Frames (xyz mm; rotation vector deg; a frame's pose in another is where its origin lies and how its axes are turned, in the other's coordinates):
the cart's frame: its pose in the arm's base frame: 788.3 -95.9 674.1 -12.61 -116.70 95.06
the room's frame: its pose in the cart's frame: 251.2 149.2 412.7 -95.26 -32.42 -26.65
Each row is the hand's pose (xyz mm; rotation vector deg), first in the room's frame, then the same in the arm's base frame.
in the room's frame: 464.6 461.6 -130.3 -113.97 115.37 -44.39
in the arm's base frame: -154.5 -10.1 864.2 48.37 9.46 -82.78
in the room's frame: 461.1 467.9 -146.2 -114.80 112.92 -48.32
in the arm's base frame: -150.3 -9.8 881.1 51.30 9.78 -84.26
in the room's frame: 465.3 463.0 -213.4 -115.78 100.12 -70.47
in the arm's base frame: -147.4 -40.3 941.3 68.64 11.64 -89.66
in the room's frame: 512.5 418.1 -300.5 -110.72 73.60 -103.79
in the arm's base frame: -180.1 -121.3 1006.0 98.92 13.27 -96.05
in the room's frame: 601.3 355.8 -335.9 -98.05 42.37 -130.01
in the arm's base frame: -256.7 -205.1 1018.1 130.43 12.65 -98.66
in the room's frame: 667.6 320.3 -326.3 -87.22 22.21 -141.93
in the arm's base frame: -318.7 -243.9 998.2 150.11 11.34 -97.80
